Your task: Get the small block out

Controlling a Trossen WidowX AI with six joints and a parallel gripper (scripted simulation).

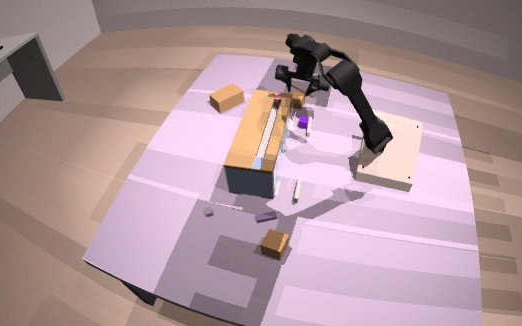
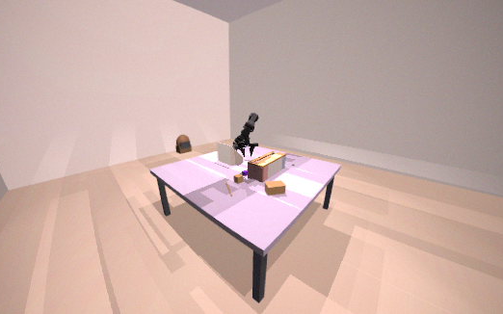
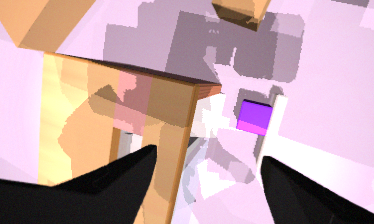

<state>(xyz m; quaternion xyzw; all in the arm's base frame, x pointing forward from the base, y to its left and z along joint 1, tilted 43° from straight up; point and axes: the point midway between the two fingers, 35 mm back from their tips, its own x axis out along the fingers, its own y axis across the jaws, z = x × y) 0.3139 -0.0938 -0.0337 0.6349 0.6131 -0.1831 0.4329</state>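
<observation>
Right now the purple block is 14 cm below my gripper tip, 2 cm behind it and 1 cm to the right of it. Also, from my gripper tip: thin wooden rod 25 cm to the right, 15 cm below, 9 cm ahead; orange cube 13 cm to the right, 13 cm below, 4 cm ahead; clear-fronted box 16 cm to the left, 9 cm below, 2 cm ahead.
</observation>
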